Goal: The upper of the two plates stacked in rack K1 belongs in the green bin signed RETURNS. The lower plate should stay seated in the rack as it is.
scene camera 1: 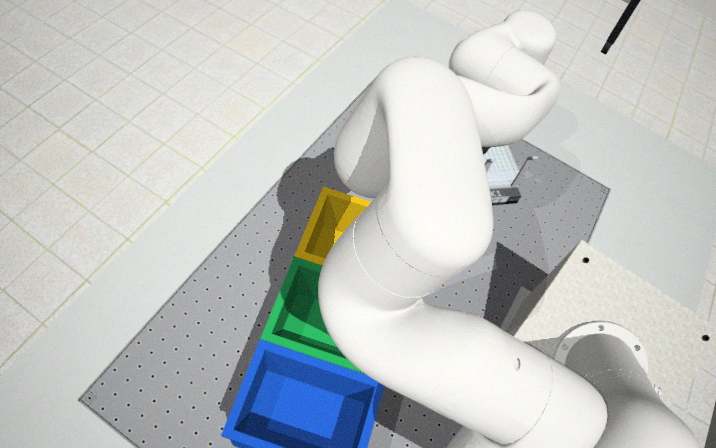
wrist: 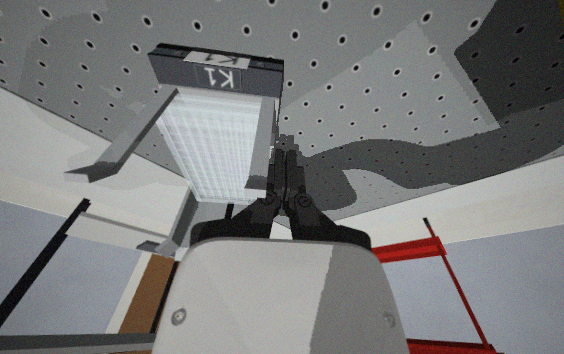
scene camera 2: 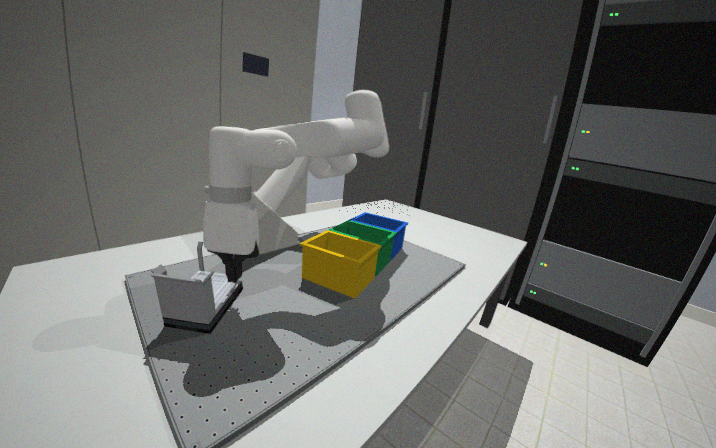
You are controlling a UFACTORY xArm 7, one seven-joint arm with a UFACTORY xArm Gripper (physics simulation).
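Places are measured from the arm's base along level axes (x up, y ahead, z left), in millimetres.
Pixels of known places: gripper, fingertip midpoint: (wrist: 283, 161) (scene camera 2: 234, 279); arm's base, link origin: (scene camera 1: 599, 364) (scene camera 2: 262, 207).
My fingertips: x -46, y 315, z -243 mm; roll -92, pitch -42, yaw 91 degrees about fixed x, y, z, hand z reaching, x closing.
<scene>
For each thing: its top centre in the pictures, then the offset to it from my fingertips. Level surfaces: height alone.
- Rack K1, top centre: (wrist: 202, 239) (scene camera 1: 502, 127) (scene camera 2: 200, 256) dx +60, dy -23, dz -57 mm
- green bin, top centre: (scene camera 1: 337, 315) (scene camera 2: 363, 231) dx +40, dy +27, dz +383 mm
- perforated board, surface height: dx -59 mm
Rack K1 (scene camera 1: 506, 196) (scene camera 2: 184, 298) (wrist: 172, 72) is a grey rack with upright arms and a dark labelled base. A pale, ribbed plate (scene camera 1: 501, 168) (wrist: 215, 145) lies flat between its uprights. I cannot make out two separate plates; the lower one is hidden or too fine to tell. My gripper (scene camera 2: 233, 278) (wrist: 283, 161) is shut and empty, pointing down close beside the rack's side, just outside the near upright in the wrist view. Whether it touches the rack is unclear. The green bin (scene camera 1: 300, 321) (scene camera 2: 384, 256) stands between two other bins; its RETURNS sign does not show.
A yellow bin (scene camera 1: 311, 248) (scene camera 2: 335, 269) stands on the rack side of the green bin, and a blue bin (scene camera 1: 306, 406) (scene camera 2: 399, 241) on its other side. All stand on the perforated board (scene camera 1: 179, 338) (scene camera 2: 253, 393). The arm (scene camera 1: 432, 158) covers part of the yellow and green bins in scene camera 1.
</scene>
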